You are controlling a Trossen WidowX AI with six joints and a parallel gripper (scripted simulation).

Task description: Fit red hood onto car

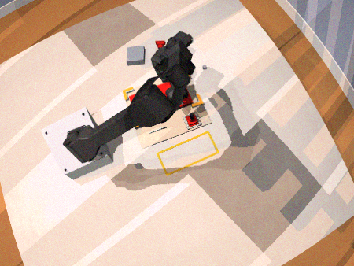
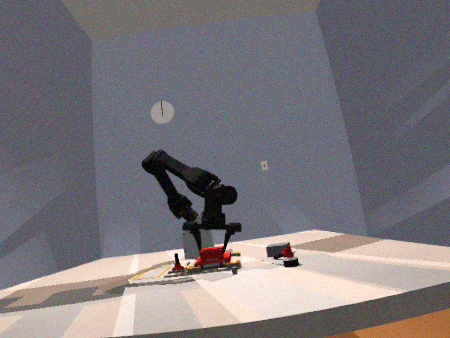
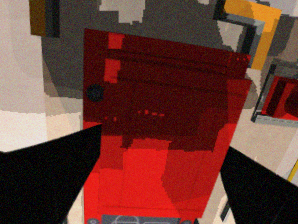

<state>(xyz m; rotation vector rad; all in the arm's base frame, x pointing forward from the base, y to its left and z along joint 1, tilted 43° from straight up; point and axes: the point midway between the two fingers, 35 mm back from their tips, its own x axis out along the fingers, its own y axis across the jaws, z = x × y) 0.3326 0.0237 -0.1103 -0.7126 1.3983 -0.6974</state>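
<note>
The red hood is 10 mm above my gripper tip. The rest, counted from my gripper tip: grey engine block (10 mm to the left, 20 mm below); dark wheel (160 mm ahead, 220 mm to the left, 30 mm below); orange-cornered jig (30 mm behind, 10 mm to the right, 30 mm below).
</note>
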